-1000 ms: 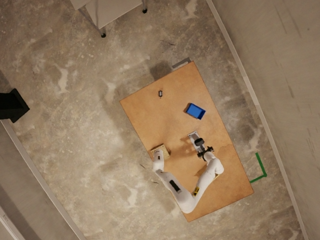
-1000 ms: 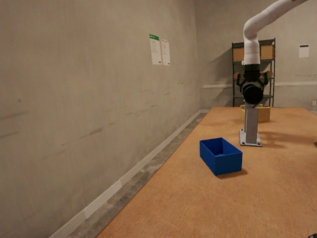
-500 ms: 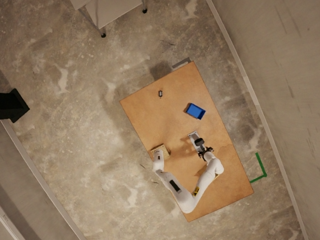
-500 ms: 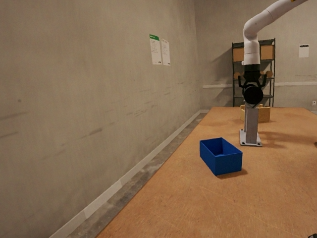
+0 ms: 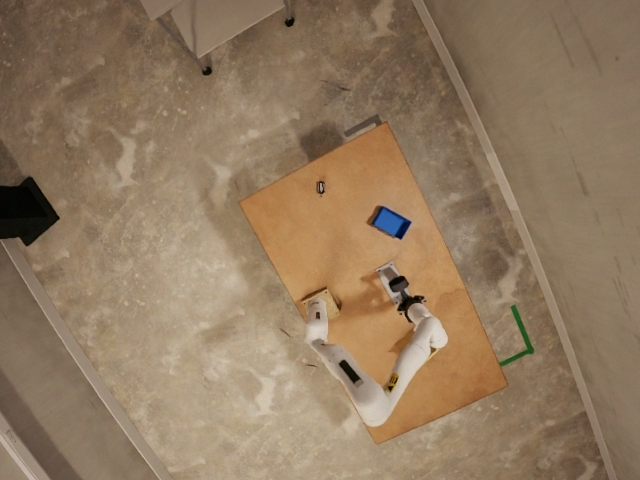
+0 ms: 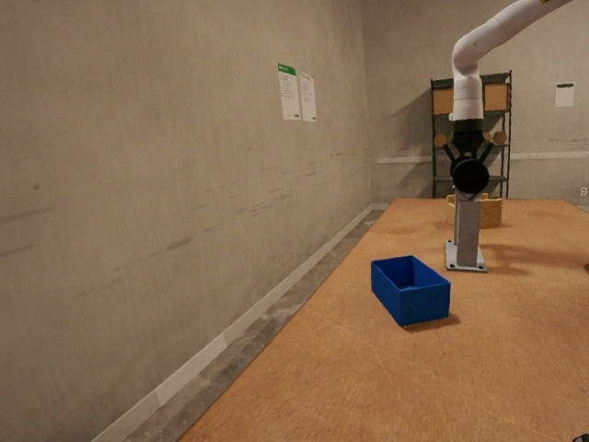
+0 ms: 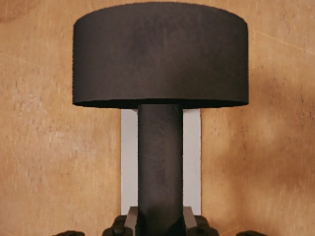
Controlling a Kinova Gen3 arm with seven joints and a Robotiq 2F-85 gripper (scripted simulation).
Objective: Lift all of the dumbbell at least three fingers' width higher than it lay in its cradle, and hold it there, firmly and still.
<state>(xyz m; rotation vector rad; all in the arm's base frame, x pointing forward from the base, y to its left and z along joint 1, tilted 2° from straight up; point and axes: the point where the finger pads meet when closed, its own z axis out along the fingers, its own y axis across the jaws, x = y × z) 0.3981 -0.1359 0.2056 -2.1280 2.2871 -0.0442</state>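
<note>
My hand is right at the black dumbbell. Also, from my hand: blue bin (300 mm to the left, 220 mm below, 160 mm ahead); grey cradle stand (140 mm below); tan wooden box (360 mm to the right, 190 mm below, 80 mm behind).
</note>
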